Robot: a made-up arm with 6 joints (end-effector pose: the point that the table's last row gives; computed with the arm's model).
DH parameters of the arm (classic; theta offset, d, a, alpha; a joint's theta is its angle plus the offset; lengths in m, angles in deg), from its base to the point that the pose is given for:
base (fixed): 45 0 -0.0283 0
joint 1: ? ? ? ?
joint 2: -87.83 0 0.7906 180
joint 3: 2.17 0.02 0.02 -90
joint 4: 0 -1.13 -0.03 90
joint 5: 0 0.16 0.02 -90
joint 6: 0 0.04 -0.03 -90
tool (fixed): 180 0.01 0 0
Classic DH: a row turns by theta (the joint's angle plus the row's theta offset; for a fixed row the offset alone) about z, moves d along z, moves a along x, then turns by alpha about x.
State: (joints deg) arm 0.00 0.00 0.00 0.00 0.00 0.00
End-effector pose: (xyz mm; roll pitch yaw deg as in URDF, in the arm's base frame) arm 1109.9 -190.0 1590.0 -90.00 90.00 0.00
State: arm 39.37 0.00 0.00 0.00 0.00 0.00
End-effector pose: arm 961.3 565.3 1590.0 -129.37 90.00 0.00
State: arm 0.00 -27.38 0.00 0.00 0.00 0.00
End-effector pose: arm 630.3 -190.0 2018.8 -90.00 62.62 0.00
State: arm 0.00 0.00 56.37 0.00 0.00 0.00
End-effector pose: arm 640.2 -190.0 2506.5 -90.00 33.63 0.00
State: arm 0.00 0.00 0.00 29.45 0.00 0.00
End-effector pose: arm 1109.9 -190.3 1669.0 180.00 60.55 -90.00
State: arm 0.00 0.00 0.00 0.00 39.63 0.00
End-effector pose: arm 1125.5 -190.0 1566.8 -90.00 50.37 0.00
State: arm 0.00 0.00 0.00 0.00 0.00 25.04
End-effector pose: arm 1109.9 -203.6 1588.6 180.00 64.96 -90.00
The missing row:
joint 1: -45 0.82 0.01 -90
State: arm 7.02 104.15 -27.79 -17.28 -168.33 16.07
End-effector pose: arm -37.9 -191.9 -245.2 -110.59 23.64 -29.40
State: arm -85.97 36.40 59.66 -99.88 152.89 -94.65
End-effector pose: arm 170.5 -1608.6 1804.6 104.93 -64.01 107.21
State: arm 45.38 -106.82 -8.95 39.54 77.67 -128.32
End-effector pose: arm -579.8 -826.0 1677.1 -172.57 33.07 100.72
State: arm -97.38 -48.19 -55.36 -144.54 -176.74 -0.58
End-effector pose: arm 14.9 -624.3 1171.1 -16.29 52.55 157.64
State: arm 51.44 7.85 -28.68 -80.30 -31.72 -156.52
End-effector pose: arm 649.8 690.6 826.3 144.35 -7.71 6.34
